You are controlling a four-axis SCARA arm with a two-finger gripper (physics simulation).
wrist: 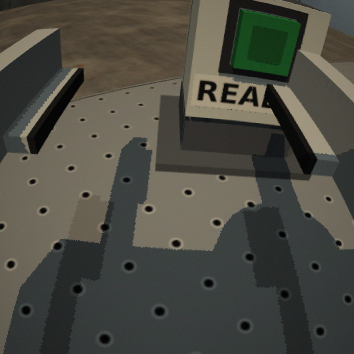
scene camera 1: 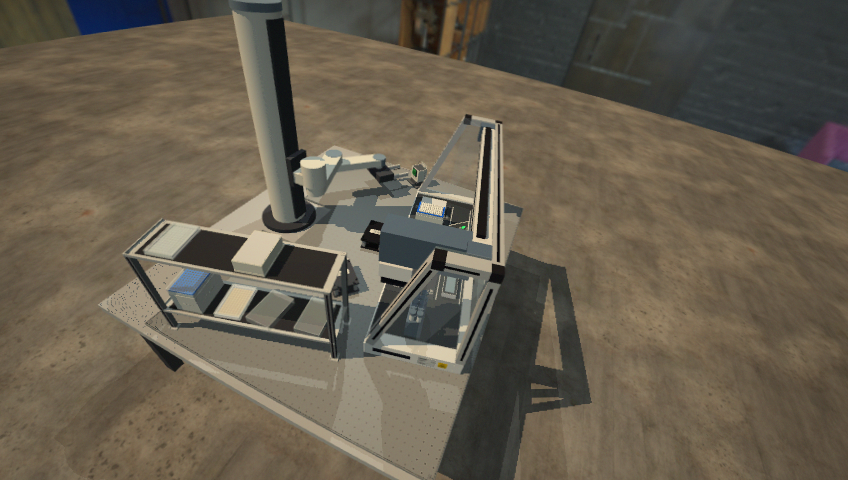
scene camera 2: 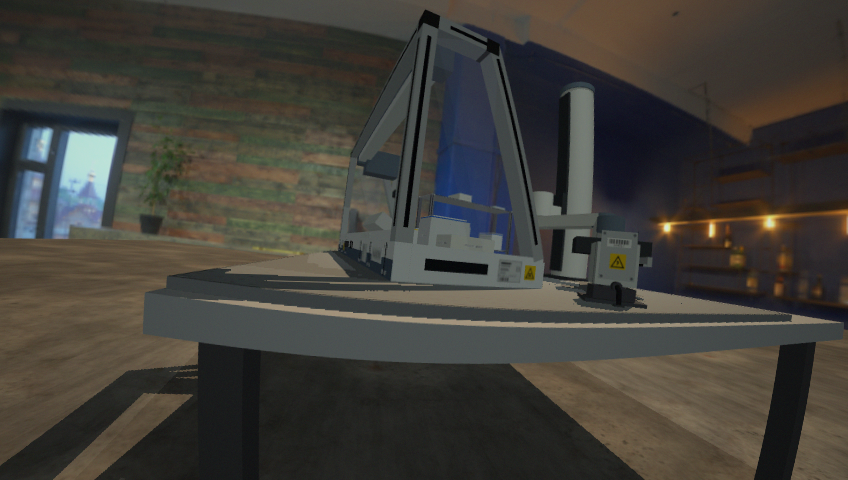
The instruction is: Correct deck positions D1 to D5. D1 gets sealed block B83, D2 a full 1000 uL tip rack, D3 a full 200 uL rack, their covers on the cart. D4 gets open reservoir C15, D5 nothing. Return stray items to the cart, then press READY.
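Note:
The READY box [scene camera 1: 418,172] [scene camera 2: 617,258] stands on the table beside the deck machine. Its green button [wrist: 267,45] faces my gripper [scene camera 1: 404,170] [wrist: 177,56], which is shut on nothing, its pads apart. The right finger overlaps the end of the READY label in the wrist view; the button shows between the fingers, right of centre. Contact is not visible. On the deck, a blue-and-white rack [scene camera 1: 431,208] sits at the far end and a pale plate-like item [scene camera 1: 450,286] at the near end. The machine hides the middle positions. Block and reservoir codes are unreadable.
The cart [scene camera 1: 332,324] holds a pale cover [scene camera 1: 171,239] and a white box [scene camera 1: 257,252] on top. Below are a blue-topped box [scene camera 1: 190,282], a cream rack [scene camera 1: 236,300] and two grey boxes [scene camera 1: 271,308] [scene camera 1: 312,315]. The machine's tall frame [scene camera 2: 414,136] stands beside the READY box.

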